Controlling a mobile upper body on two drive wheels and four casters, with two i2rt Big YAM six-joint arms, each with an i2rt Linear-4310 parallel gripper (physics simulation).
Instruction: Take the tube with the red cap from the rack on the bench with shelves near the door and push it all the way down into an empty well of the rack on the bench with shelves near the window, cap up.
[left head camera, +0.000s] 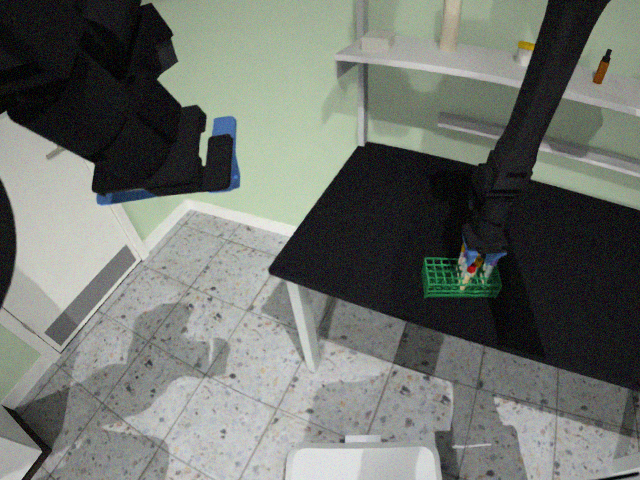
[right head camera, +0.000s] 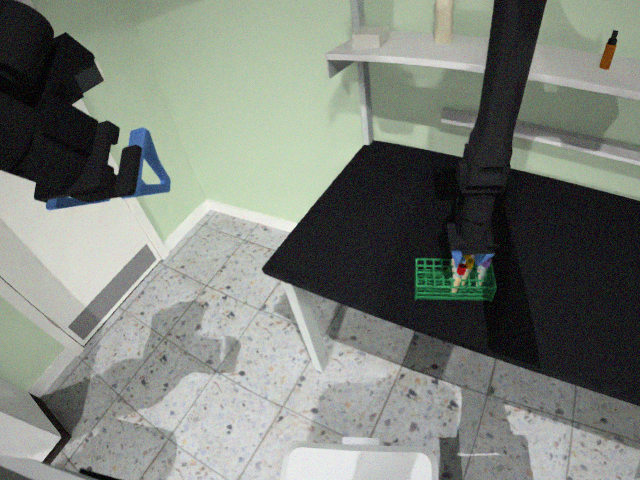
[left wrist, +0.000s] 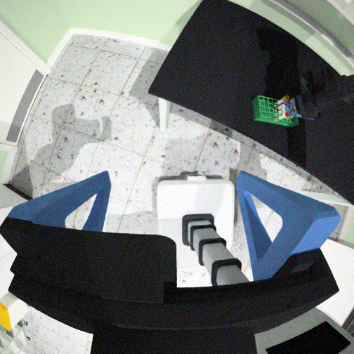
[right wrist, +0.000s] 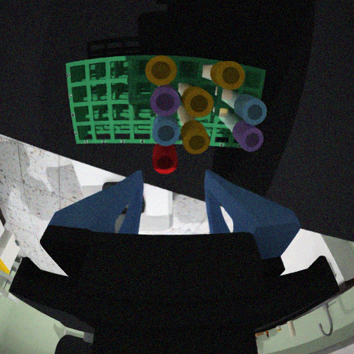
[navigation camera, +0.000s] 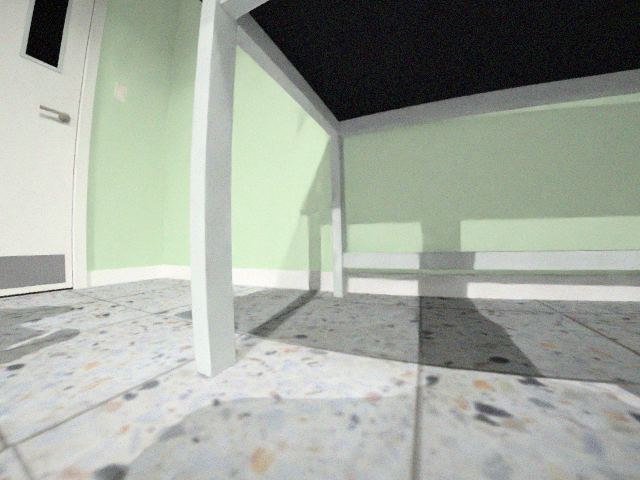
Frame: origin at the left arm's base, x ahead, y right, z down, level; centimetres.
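Seen in the pictures: left gripper, fingertip midpoint: (left head camera: 196, 186) (right head camera: 137, 191); right gripper, fingertip midpoint: (left head camera: 477, 264) (right head camera: 466, 265).
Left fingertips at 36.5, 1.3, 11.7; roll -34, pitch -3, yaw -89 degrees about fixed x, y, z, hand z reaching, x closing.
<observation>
A point is followed by its place in that frame, as x, y, z.
The red-capped tube (left head camera: 471, 268) @(57.8, 46.9, 53.1) (right head camera: 461, 269) @(57.8, 47.1, 53.0) (left wrist: 288, 115) (right wrist: 165, 160) stands cap up in the front row of the green rack (left head camera: 424, 281) @(61.5, 37.4, 62.4) (right head camera: 416, 281) @(59.6, 37.4, 59.3) (right wrist: 73, 102), on the black bench. In the right wrist view its cap lies just beyond the fingertips, nearer the left finger. Orange-, purple- and blue-capped tubes stand close behind and beside it. My right gripper (left head camera: 483, 255) @(58.0, 48.0, 51.8) (right head camera: 470, 257) @(58.0, 48.0, 51.8) (right wrist: 173, 177) is partly open and empty, above the rack. Its fingers partly hide the tubes in the head views. My left gripper (left wrist: 173, 177) is wide open and empty, away from the bench. The window bench's rack does not show.
A wall shelf (left head camera: 413, 54) @(108.5, 38.4, 19.1) (right head camera: 403, 51) @(106.1, 37.8, 19.1) above the bench holds a pale box (left head camera: 377, 41) @(112.0, 28.3, 16.1), a tall beige cylinder (left head camera: 450, 25) @(113.3, 49.9, 11.2) and an amber bottle (left head camera: 601, 67) @(93.1, 88.2, 14.6). A white bench leg (left head camera: 303, 325) @(69.1, 1.9, 96.9) (navigation camera: 212, 206) @(70.2, 3.3, 112.3) stands at the near left corner. The door (navigation camera: 38, 180) @(125.0, -120.2, 84.8) is at the left.
</observation>
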